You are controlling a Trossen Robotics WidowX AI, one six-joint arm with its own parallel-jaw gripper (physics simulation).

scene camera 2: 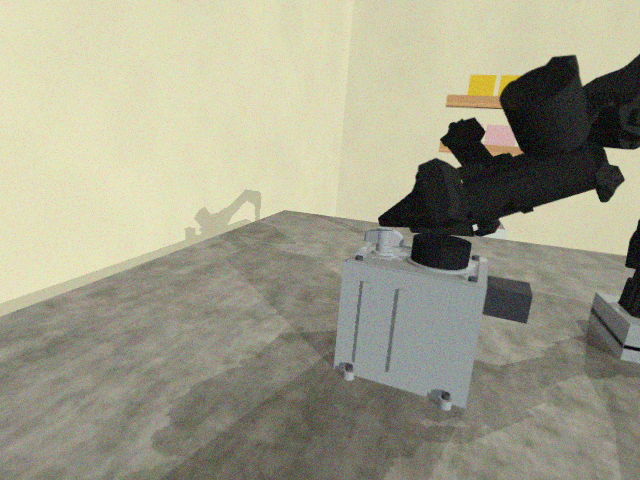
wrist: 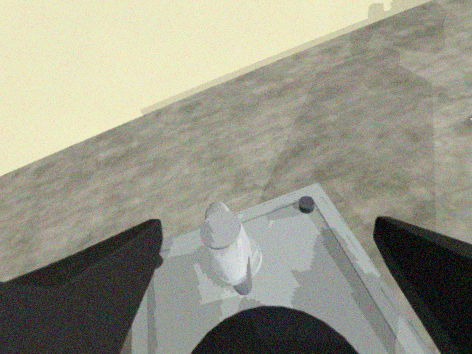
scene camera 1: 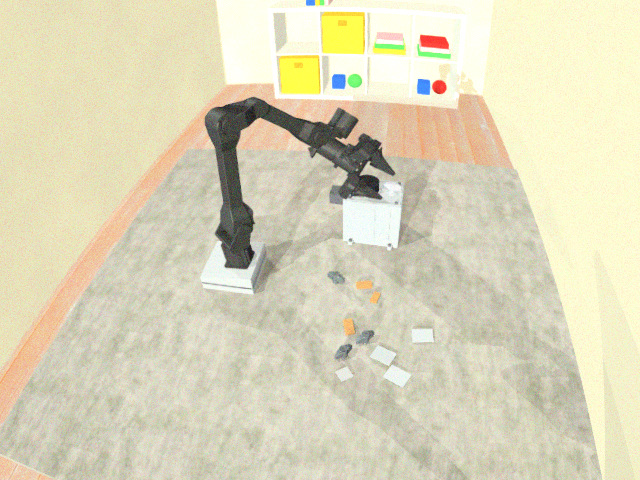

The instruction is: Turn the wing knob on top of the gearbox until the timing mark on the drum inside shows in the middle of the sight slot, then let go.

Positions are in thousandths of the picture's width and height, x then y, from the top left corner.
gripper: scene camera 2 618,470; wrist 567,645; scene camera 1 607,389
